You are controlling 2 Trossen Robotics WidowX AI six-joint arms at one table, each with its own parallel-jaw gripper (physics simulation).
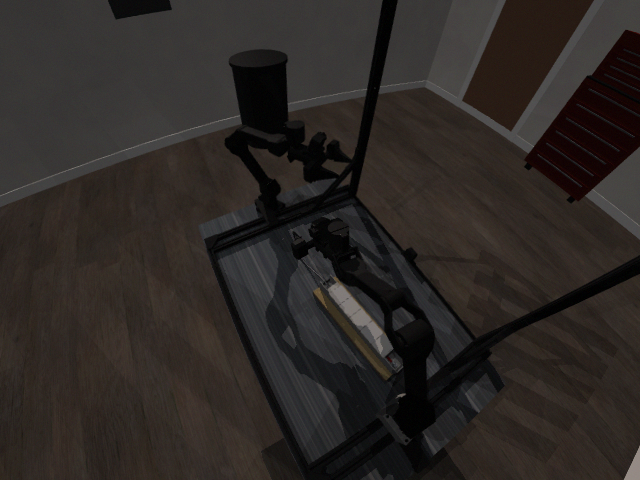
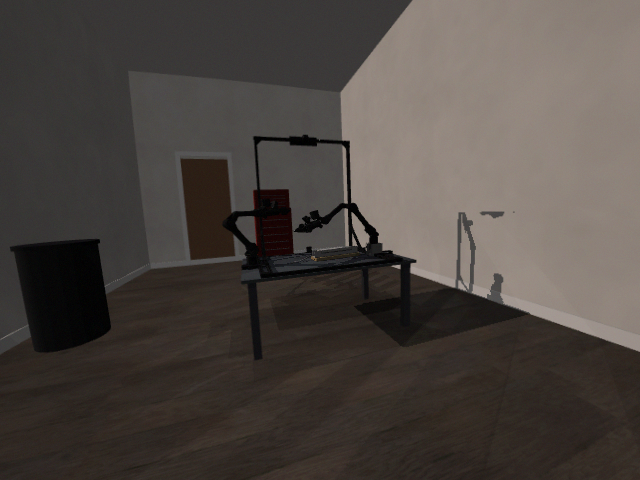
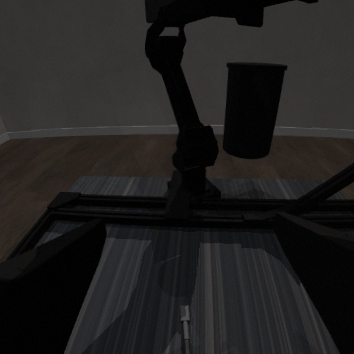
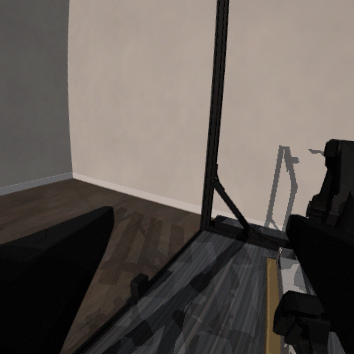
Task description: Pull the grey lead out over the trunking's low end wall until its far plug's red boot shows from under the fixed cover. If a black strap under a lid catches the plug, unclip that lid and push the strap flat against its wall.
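Places are measured from the left arm's base along level axes (x right, y up, z back), in metres.
Where they show: left gripper, between the fingertips: (image 1: 304, 226) (image 2: 295, 231) (image 3: 190, 224); right gripper, between the fingertips: (image 1: 345, 168) (image 2: 286, 210) (image 4: 202, 219); left arm's base, origin of its link: (image 1: 406, 418) (image 2: 373, 243); right arm's base, origin of its link: (image 1: 270, 205) (image 2: 251, 264) (image 3: 192, 185).
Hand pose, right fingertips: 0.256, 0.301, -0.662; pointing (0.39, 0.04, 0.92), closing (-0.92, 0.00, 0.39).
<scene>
Each offset is from my right fingertips to the top centre of the thing, as dx, dy, dz. "spot": to the spot under its first point.
The trunking @(-0.162, -0.323, +0.352) (image 1: 358, 315) (image 2: 337, 255) (image 4: 291, 274) lies on a tan board @(spot: -0.195, -0.376, +0.350) (image 1: 351, 329) (image 4: 271, 298) along the table, with white lids closed on top. The grey lead @(spot: -0.169, -0.368, +0.095) (image 1: 315, 272) runs out of its far end. The lead's near plug @(-0.170, -0.391, -0.019) (image 3: 185, 320) lies flat on the table. My left gripper (image 1: 297, 244) (image 2: 304, 227) (image 3: 190, 224) is open and empty. It hangs just past the trunking's far end, above the plug. My right gripper (image 1: 332, 150) (image 2: 274, 206) (image 4: 202, 219) is open and empty, held high near its base, far from the trunking.
The black gantry post (image 1: 372, 95) (image 4: 214, 123) rises at the table's far corner. A black bin (image 1: 258, 90) (image 3: 253, 109) stands on the floor behind the right arm. A red cabinet (image 2: 272, 233) stands by the back wall. The table frame rail (image 3: 123, 207) crosses ahead of the left gripper.
</scene>
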